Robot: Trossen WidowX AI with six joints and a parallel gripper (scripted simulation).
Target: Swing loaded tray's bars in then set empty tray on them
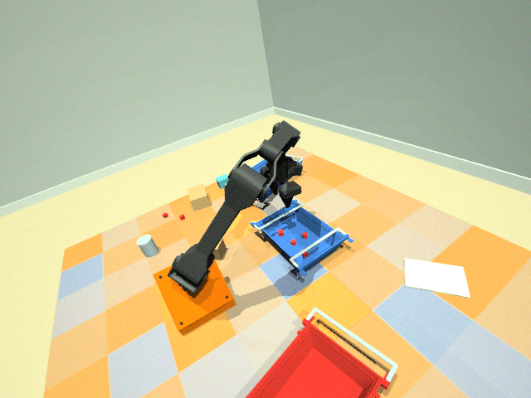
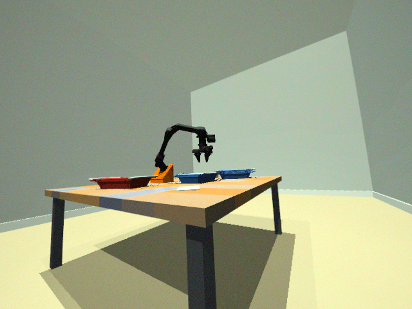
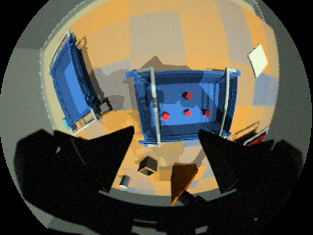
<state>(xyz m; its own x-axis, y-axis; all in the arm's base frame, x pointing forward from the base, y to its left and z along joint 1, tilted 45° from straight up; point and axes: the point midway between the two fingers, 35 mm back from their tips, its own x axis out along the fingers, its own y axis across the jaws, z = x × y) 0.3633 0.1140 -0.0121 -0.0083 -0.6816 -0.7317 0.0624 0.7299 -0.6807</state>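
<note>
The red tray is 480 mm to the right of my gripper tip, 260 mm behind it and 100 mm below it. The rest, counted from my gripper tip: tan block: 440 mm to the left, 220 mm behind, 120 mm below; then white sheet: 420 mm to the right, 230 mm ahead, 140 mm below; then small open box: 270 mm behind, 130 mm below, 70 mm to the left.
</note>
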